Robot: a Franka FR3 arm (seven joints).
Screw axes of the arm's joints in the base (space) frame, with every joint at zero. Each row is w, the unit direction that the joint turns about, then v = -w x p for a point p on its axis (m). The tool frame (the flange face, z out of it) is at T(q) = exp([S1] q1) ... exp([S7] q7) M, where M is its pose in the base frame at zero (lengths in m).
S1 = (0, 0, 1, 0, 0, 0)
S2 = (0, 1, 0, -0.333, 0, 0)
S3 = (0, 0, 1, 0, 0, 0)
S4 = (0, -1, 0, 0.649, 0, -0.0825)
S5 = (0, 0, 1, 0, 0, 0)
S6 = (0, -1, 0, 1.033, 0, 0)
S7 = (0, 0, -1, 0, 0.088, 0)
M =
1 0 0 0.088
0 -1 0 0
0 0 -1 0.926
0 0 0 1
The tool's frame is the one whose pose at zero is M.
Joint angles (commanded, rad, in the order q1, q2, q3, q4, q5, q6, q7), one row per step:
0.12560 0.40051 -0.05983 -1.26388 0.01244 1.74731 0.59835
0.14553 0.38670 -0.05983 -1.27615 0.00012 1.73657 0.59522
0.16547 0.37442 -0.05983 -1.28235 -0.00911 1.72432 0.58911
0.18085 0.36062 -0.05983 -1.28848 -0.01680 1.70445 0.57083
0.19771 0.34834 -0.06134 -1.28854 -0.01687 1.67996 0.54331
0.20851 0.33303 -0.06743 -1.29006 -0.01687 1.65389 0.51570
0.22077 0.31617 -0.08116 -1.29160 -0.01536 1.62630 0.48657
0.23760 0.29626 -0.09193 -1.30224 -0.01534 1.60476 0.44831
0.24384 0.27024 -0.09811 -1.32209 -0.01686 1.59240 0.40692
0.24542 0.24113 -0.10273 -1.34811 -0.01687 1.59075 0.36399
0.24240 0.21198 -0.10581 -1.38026 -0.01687 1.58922 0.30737
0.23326 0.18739 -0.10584 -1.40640 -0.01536 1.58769 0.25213
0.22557 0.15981 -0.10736 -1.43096 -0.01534 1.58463 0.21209
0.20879 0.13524 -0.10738 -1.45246 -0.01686 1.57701 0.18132
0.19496 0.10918 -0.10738 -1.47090 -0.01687 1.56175 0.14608
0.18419 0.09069 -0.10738 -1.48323 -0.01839 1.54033 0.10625
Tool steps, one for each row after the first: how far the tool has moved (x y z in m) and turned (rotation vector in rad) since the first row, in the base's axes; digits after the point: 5 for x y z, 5 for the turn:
-0.00565 0.01178 0.00245 -0.01245 0.00832 0.02372
-0.01109 0.02375 0.00662 -0.02204 0.01371 0.05010
-0.01749 0.03241 0.01110 -0.03147 0.02540 0.08359
-0.02405 0.04183 0.01701 -0.03450 0.03786 0.12574
-0.03076 0.04440 0.02410 -0.03832 0.05034 0.15748
-0.03769 0.04368 0.03209 -0.04231 0.06280 0.18476
-0.04579 0.04696 0.03816 -0.04655 0.07543 0.22853
-0.05406 0.04529 0.04439 -0.04945 0.08239 0.26925
-0.06195 0.04152 0.05034 -0.04954 0.08189 0.30857
-0.06984 0.03564 0.05316 -0.04930 0.08763 0.35851
-0.07628 0.02829 0.05574 -0.04685 0.09170 0.40418
-0.08377 0.02080 0.06057 -0.04530 0.09236 0.43459
-0.09052 0.00885 0.06443 -0.04402 0.09764 0.44816
-0.09888 -0.00109 0.06975 -0.04068 0.10567 0.46918
-0.10605 -0.00881 0.07286 -0.03824 0.12144 0.49785

